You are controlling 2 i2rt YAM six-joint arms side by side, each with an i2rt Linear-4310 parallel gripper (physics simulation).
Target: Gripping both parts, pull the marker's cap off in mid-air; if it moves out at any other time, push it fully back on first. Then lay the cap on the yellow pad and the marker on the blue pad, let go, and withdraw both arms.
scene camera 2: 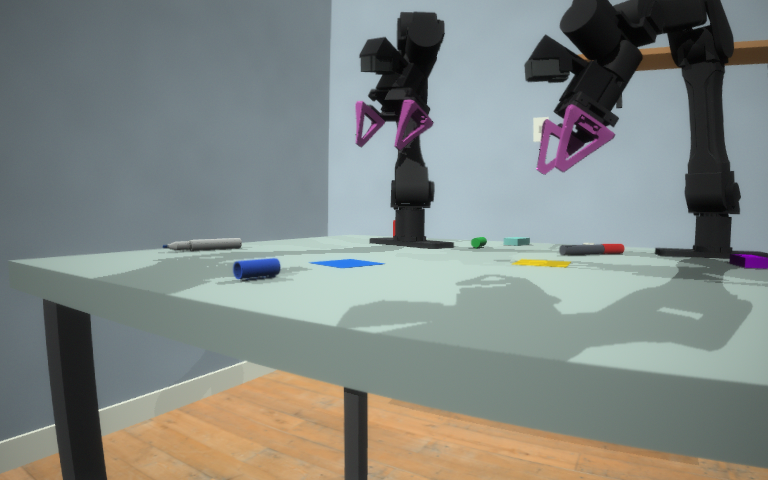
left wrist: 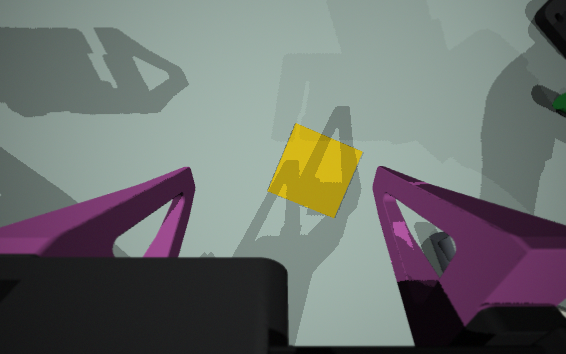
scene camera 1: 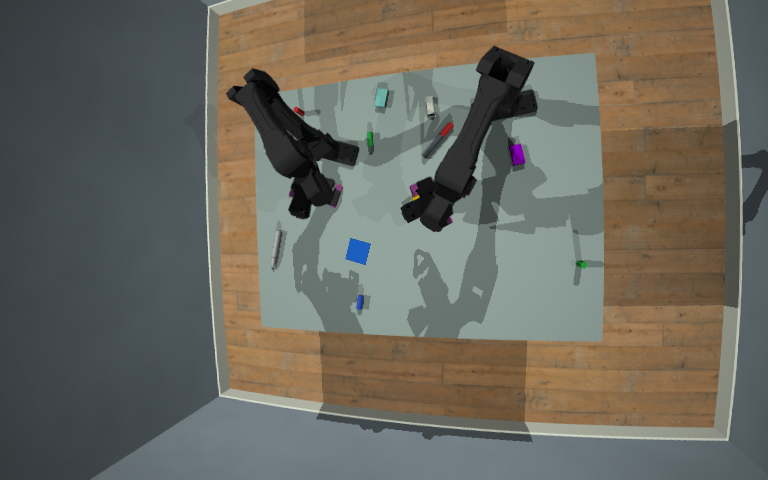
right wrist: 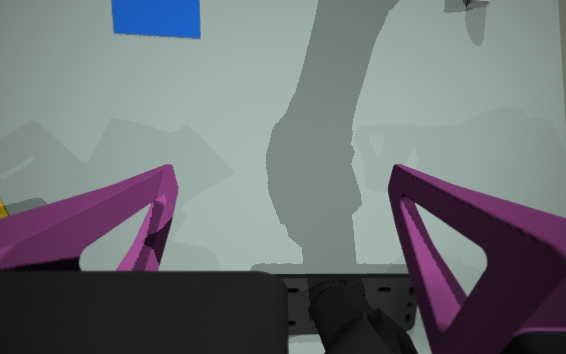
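Where they show: left gripper, fingertip midpoint: (scene camera 2: 548,171) (left wrist: 283,176); right gripper, fingertip midpoint: (scene camera 2: 376,147) (right wrist: 283,176); left arm's base, origin of the base link: (scene camera 2: 711,256) (scene camera 1: 503,107); right arm's base, origin of the base link: (scene camera 2: 409,244) (scene camera 1: 331,150) (right wrist: 334,301).
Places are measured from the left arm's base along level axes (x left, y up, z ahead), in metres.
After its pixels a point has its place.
The marker has a dark grey body (scene camera 1: 434,145) @[x -0.238, y 0.017, z 0.075 m] (scene camera 2: 582,249) @[x -0.245, y 0.010, z 0.085 m] and a red cap (scene camera 1: 446,129) @[x -0.190, y 0.019, z 0.033 m] (scene camera 2: 613,249) @[x -0.187, y 0.009, z 0.040 m] on one end; it lies on the table. Its dark end shows through a finger's opening in the left wrist view. The yellow pad (scene camera 1: 415,198) @[x -0.333, y 0.001, z 0.229 m] (scene camera 2: 540,263) @[x -0.311, y 0.001, z 0.255 m] (left wrist: 315,170) @[x -0.310, y 0.001, z 0.246 m] is partly hidden by the left arm in scene camera 1. The blue pad (scene camera 1: 357,251) @[x -0.566, y 0.001, z 0.368 m] (scene camera 2: 346,263) @[x -0.563, y 0.001, z 0.373 m] (right wrist: 156,17) @[x -0.555, y 0.001, z 0.348 m] lies flat. My left gripper (scene camera 2: 552,169) @[x -0.302, y 0.131, z 0.283 m] (left wrist: 283,176) @[x -0.302, y 0.131, z 0.283 m] is open and empty, above the yellow pad's area. My right gripper (scene camera 2: 380,147) @[x -0.590, y 0.183, z 0.202 m] (right wrist: 283,176) @[x -0.590, y 0.183, z 0.202 m] is open and empty above the table.
A pale pen with a blue tip (scene camera 1: 276,249) @[x -0.874, y 0.016, z 0.308 m] (scene camera 2: 215,243) @[x -0.866, y 0.012, z 0.295 m] lies at the picture's left. A loose blue cylinder (scene camera 1: 360,302) @[x -0.582, y 0.020, z 0.543 m] (scene camera 2: 257,268) @[x -0.580, y 0.013, z 0.552 m], green cylinders (scene camera 1: 370,139) @[x -0.443, y 0.020, z 0.003 m] (scene camera 1: 582,264) @[x 0.131, y 0.048, z 0.522 m], a red one (scene camera 1: 299,110) @[x -0.677, y 0.039, z -0.163 m], and teal (scene camera 1: 381,97) @[x -0.381, y 0.015, z -0.131 m], white (scene camera 1: 430,105) @[x -0.226, y 0.012, z -0.061 m] and purple (scene camera 1: 517,153) @[x 0.010, y 0.015, z 0.156 m] blocks are around.
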